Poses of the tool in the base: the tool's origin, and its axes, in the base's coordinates. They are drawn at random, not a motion.
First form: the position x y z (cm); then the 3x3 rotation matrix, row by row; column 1 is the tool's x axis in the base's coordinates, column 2 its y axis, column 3 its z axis. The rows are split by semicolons.
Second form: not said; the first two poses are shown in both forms.
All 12 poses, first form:
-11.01, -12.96, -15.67; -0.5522, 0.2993, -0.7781; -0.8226, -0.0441, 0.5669; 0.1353, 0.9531, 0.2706
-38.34, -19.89, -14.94; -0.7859, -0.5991, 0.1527; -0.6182, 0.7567, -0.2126; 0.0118, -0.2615, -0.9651
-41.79, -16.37, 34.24; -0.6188, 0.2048, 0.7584; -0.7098, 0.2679, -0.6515; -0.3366, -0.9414, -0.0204
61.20, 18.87, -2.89; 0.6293, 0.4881, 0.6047; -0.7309, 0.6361, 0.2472; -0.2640, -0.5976, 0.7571
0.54, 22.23, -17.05; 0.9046, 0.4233, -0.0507; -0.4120, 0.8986, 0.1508; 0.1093, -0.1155, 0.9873
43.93, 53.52, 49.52; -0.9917, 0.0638, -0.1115; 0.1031, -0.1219, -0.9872; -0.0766, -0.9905, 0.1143
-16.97, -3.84, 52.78; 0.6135, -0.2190, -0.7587; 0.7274, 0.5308, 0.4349; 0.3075, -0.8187, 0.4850
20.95, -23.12, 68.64; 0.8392, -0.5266, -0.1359; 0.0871, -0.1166, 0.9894; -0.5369, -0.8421, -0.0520
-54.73, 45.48, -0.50; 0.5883, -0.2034, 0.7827; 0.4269, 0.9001, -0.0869; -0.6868, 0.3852, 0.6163
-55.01, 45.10, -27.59; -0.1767, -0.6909, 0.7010; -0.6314, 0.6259, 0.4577; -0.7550, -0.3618, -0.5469
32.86, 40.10, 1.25; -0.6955, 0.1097, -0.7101; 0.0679, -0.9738, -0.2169; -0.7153, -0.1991, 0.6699
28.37, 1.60, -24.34; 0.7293, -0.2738, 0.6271; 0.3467, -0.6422, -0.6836; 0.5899, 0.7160, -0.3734
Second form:
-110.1, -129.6, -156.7; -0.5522, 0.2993, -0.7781; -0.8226, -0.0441, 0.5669; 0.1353, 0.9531, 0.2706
-383.4, -198.9, -149.4; -0.7859, -0.5991, 0.1527; -0.6182, 0.7567, -0.2126; 0.0118, -0.2615, -0.9651
-417.9, -163.7, 342.4; -0.6188, 0.2048, 0.7584; -0.7098, 0.2679, -0.6515; -0.3366, -0.9414, -0.0204
612.0, 188.7, -28.9; 0.6293, 0.4881, 0.6047; -0.7309, 0.6361, 0.2472; -0.2640, -0.5976, 0.7571
5.4, 222.3, -170.5; 0.9046, 0.4233, -0.0507; -0.4120, 0.8986, 0.1508; 0.1093, -0.1155, 0.9873
439.3, 535.2, 495.2; -0.9917, 0.0638, -0.1115; 0.1031, -0.1219, -0.9872; -0.0766, -0.9905, 0.1143
-169.7, -38.4, 527.8; 0.6135, -0.2190, -0.7587; 0.7274, 0.5308, 0.4349; 0.3075, -0.8187, 0.4850
209.5, -231.2, 686.4; 0.8392, -0.5266, -0.1359; 0.0871, -0.1166, 0.9894; -0.5369, -0.8421, -0.0520
-547.3, 454.8, -5.0; 0.5883, -0.2034, 0.7827; 0.4269, 0.9001, -0.0869; -0.6868, 0.3852, 0.6163
-550.1, 451.0, -275.9; -0.1767, -0.6909, 0.7010; -0.6314, 0.6259, 0.4577; -0.7550, -0.3618, -0.5469
328.6, 401.0, 12.5; -0.6955, 0.1097, -0.7101; 0.0679, -0.9738, -0.2169; -0.7153, -0.1991, 0.6699
283.7, 16.0, -243.4; 0.7293, -0.2738, 0.6271; 0.3467, -0.6422, -0.6836; 0.5899, 0.7160, -0.3734

